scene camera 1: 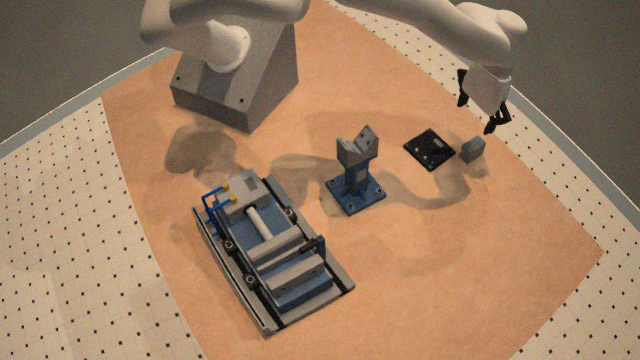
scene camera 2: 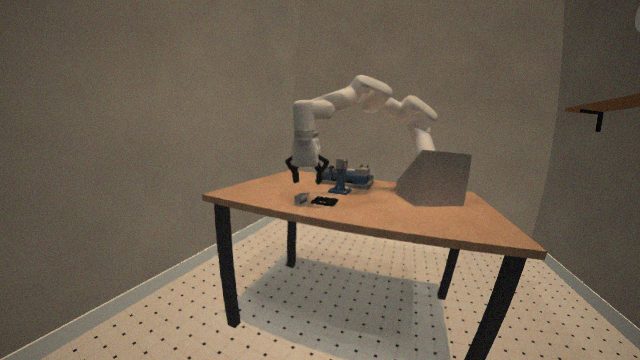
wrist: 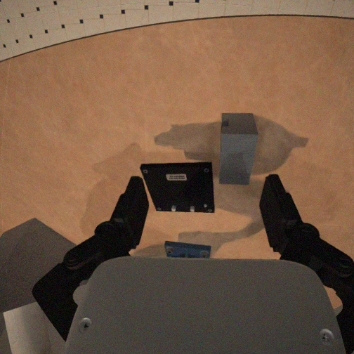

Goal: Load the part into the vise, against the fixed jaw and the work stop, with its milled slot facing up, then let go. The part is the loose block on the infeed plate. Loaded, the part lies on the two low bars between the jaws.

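Where they show: gripper, fingertip midpoint: [scene camera 1: 474, 118] [scene camera 2: 307, 183]; arm's base, link origin: [scene camera 1: 228, 49] [scene camera 2: 430, 168].
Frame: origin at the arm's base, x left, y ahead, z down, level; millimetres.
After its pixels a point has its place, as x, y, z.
The part, a grey block [scene camera 1: 472, 149] {212, 568, 115} [scene camera 2: 301, 199] {262, 558, 125} [wrist: 238, 157], lies on the table beside the black infeed plate [scene camera 1: 425, 156] {134, 486, 139} [scene camera 2: 325, 201] {187, 475, 146} [wrist: 180, 192], off its edge. In the wrist view a dark notch shows at the left edge of its end face; the slot opens sideways, toward the plate. My gripper [scene camera 1: 475, 118] {251, 540, 64} [scene camera 2: 307, 181] {251, 540, 64} [wrist: 202, 189] is open and empty, pointing down above the part and plate. In the wrist view the part is right of centre, ahead of the fingertips. The vise [scene camera 1: 240, 232] {-271, 359, 94} [scene camera 2: 360, 177] {-169, 322, 100} has a fixed jaw [scene camera 1: 295, 276] {-274, 508, 58}, a moving jaw [scene camera 1: 276, 245] {-254, 444, 59} and a work stop [scene camera 1: 321, 247] {-198, 493, 79}; nothing shows clamped between the jaws.
A blue pedestal with a grey V-shaped top [scene camera 1: 357, 167] {-44, 437, 54} [scene camera 2: 341, 175] {-13, 423, 71} stands between the vise and the plate. Its blue base plate [wrist: 187, 249] shows at the wrist view's lower middle. The robot's grey base block [scene camera 1: 272, 75] {34, 119, 52} [scene camera 2: 435, 180] {115, 14, 38} stands at another side of the table.
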